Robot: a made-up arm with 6 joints.
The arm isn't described. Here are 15 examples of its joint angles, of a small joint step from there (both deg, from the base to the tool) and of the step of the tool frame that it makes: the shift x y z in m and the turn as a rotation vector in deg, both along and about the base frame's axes.
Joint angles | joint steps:
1: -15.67 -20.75 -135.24 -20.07 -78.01 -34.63 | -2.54 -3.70 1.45 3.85 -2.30 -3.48
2: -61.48 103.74 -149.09 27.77 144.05 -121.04 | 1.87 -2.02 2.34 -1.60 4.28 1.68
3: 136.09 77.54 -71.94 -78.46 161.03 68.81 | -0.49 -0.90 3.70 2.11 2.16 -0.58
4: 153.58 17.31 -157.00 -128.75 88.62 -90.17 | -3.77 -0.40 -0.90 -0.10 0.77 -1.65
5: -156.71 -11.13 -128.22 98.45 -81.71 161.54 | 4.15 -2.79 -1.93 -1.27 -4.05 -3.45
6: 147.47 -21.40 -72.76 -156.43 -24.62 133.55 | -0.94 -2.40 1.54 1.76 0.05 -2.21
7: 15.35 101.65 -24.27 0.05 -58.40 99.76 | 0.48 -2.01 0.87 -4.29 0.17 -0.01
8: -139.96 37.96 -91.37 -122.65 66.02 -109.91 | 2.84 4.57 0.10 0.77 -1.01 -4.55
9: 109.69 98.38 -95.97 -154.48 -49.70 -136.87 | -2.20 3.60 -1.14 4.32 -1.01 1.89
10: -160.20 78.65 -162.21 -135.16 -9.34 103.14 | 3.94 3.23 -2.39 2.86 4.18 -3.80
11: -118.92 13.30 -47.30 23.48 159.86 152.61 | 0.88 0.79 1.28 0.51 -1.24 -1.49
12: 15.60 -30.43 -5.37 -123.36 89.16 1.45 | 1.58 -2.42 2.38 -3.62 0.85 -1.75
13: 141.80 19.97 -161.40 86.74 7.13 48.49 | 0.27 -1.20 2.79 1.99 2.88 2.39
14: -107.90 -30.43 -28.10 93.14 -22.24 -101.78 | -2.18 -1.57 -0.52 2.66 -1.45 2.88
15: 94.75 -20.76 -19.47 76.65 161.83 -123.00 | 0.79 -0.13 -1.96 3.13 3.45 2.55
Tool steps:
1: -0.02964 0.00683 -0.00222 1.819 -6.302 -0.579
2: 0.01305 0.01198 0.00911 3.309 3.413 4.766
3: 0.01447 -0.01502 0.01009 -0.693 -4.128 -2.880
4: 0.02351 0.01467 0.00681 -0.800 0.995 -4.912
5: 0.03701 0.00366 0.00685 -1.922 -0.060 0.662
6: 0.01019 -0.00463 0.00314 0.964 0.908 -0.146
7: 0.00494 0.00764 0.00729 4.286 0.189 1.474
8: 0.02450 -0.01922 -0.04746 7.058 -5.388 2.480
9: 0.00830 -0.01689 -0.01384 -3.447 -2.391 -7.666
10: 0.01423 -0.04528 -0.01914 0.251 2.678 1.380
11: 0.00837 0.00304 -0.01096 0.147 -1.243 -0.725
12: -0.00685 -0.00038 -0.00097 -3.619 -0.125 3.528
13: -0.00969 0.00736 -0.00005 -1.700 -1.284 5.452
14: -0.00669 0.01364 0.00875 -4.167 -2.590 -6.191
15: -0.00270 0.00625 0.01741 0.417 2.927 2.407
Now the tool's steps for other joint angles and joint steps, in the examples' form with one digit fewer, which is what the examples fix.
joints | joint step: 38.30 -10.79 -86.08 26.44 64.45 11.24 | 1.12 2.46 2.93 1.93 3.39 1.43
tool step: 0.0155 0.0240 -0.0436 -3.72 8.56 1.70
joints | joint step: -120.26 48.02 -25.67 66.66 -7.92 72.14 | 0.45 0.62 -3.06 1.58 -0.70 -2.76
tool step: -0.0091 -0.0159 0.0001 -1.86 1.46 1.81
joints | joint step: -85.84 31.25 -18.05 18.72 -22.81 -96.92 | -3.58 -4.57 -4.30 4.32 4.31 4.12
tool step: -0.0215 -0.0423 0.0259 -5.28 -1.84 -12.10
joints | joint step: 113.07 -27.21 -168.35 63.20 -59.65 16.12 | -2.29 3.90 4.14 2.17 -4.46 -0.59
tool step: -0.0330 0.0489 0.0314 -7.51 1.06 0.42
